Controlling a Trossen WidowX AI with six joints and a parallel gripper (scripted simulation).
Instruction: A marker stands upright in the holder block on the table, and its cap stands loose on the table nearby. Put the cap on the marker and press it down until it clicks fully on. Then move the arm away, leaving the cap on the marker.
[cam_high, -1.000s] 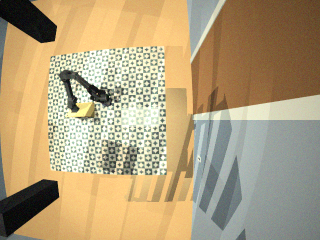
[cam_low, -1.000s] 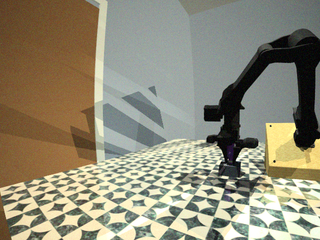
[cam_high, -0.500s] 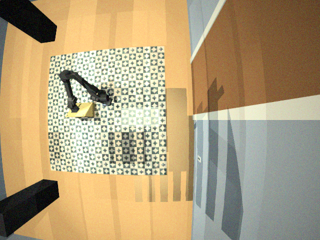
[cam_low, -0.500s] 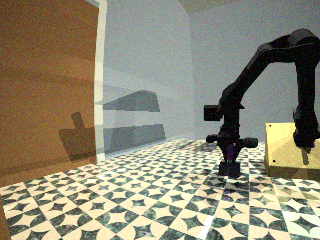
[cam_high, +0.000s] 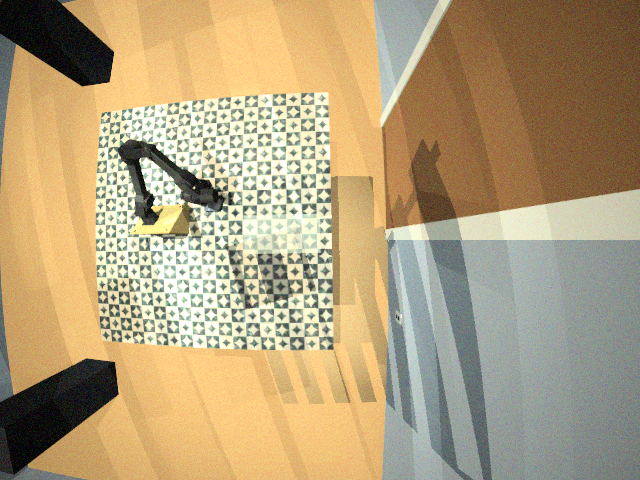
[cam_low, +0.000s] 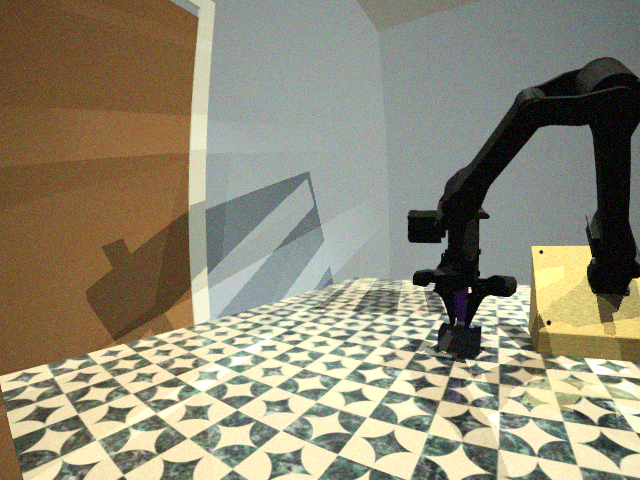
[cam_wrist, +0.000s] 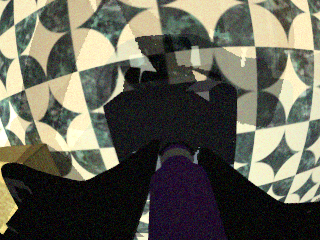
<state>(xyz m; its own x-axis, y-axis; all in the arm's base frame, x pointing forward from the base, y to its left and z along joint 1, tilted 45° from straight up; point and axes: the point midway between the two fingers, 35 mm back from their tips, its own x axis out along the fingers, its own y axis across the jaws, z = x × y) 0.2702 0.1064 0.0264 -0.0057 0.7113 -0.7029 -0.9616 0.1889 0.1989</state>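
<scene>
Now: gripper tip 20 mm above the grey holder block. From my gripper tip the other things lie so: purple cap: 10 mm to the right, 50 mm above.
</scene>
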